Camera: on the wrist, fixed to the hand. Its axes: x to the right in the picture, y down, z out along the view.
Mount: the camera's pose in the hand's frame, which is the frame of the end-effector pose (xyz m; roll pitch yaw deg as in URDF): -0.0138 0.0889 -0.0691 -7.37 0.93 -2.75
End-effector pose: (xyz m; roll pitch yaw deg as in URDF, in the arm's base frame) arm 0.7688 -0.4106 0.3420 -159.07 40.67 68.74
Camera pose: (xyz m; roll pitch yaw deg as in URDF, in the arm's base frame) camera 0.8731 -0.4395 0.3759 -164.58 38.78 71.61
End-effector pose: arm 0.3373 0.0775 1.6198 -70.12 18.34 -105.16
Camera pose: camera 0.3160 0.1318 1.5225 -78.02 16.06 -107.04
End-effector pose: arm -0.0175 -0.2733 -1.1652 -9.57 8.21 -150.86
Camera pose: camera 0.0419 -0.3274 -1.2453 -17.34 8.66 -153.76
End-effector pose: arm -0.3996 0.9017 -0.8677 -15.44 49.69 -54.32
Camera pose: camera -0.3903 1.0041 -0.9156 -26.21 49.77 -58.81
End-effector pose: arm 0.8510 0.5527 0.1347 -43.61 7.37 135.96
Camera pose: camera 0.8595 0.5212 0.0260 -51.27 6.14 133.31
